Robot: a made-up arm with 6 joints. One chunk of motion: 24 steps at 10 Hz.
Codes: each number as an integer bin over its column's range. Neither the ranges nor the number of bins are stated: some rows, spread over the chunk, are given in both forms.
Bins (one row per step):
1: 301 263 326 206 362 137
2: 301 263 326 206 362 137
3: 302 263 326 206 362 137
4: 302 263 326 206 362 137
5: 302 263 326 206 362 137
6: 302 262 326 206 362 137
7: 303 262 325 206 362 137
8: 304 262 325 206 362 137
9: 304 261 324 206 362 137
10: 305 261 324 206 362 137
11: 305 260 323 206 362 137
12: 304 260 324 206 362 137
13: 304 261 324 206 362 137
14: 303 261 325 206 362 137
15: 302 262 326 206 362 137
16: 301 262 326 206 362 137
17: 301 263 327 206 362 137
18: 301 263 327 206 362 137
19: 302 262 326 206 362 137
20: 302 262 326 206 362 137
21: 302 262 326 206 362 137
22: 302 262 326 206 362 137
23: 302 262 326 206 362 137
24: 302 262 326 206 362 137
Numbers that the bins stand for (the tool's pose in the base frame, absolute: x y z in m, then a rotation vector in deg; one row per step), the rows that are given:
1: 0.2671 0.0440 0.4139 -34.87 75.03 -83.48
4: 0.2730 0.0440 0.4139 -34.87 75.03 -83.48
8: 0.2847 0.0382 0.4080 -34.87 75.03 -83.48
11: 0.2906 0.0264 0.3963 -34.87 75.03 -83.48
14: 0.2789 0.0323 0.4080 -34.87 75.03 -83.48
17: 0.2671 0.0440 0.4198 -34.87 75.03 -83.48
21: 0.2730 0.0382 0.4139 -34.87 75.03 -83.48
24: 0.2730 0.0382 0.4139 -34.87 75.03 -83.48
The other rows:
2: 0.2671 0.0440 0.4139 -34.87 75.03 -83.48
3: 0.2730 0.0440 0.4139 -34.87 75.03 -83.48
5: 0.2730 0.0440 0.4139 -34.87 75.03 -83.48
6: 0.2730 0.0382 0.4139 -34.87 75.03 -83.48
7: 0.2789 0.0382 0.4080 -34.87 75.03 -83.48
9: 0.2847 0.0323 0.4022 -34.87 75.03 -83.48
10: 0.2906 0.0323 0.4022 -34.87 75.03 -83.48
12: 0.2847 0.0264 0.4022 -34.87 75.03 -83.48
13: 0.2847 0.0323 0.4022 -34.87 75.03 -83.48
15: 0.2730 0.0382 0.4139 -34.87 75.03 -83.48
16: 0.2671 0.0382 0.4139 -34.87 75.03 -83.48
18: 0.2671 0.0440 0.4198 -34.87 75.03 -83.48
19: 0.2730 0.0382 0.4139 -34.87 75.03 -83.48
20: 0.2730 0.0382 0.4139 -34.87 75.03 -83.48
22: 0.2730 0.0382 0.4139 -34.87 75.03 -83.48
23: 0.2730 0.0382 0.4139 -34.87 75.03 -83.48

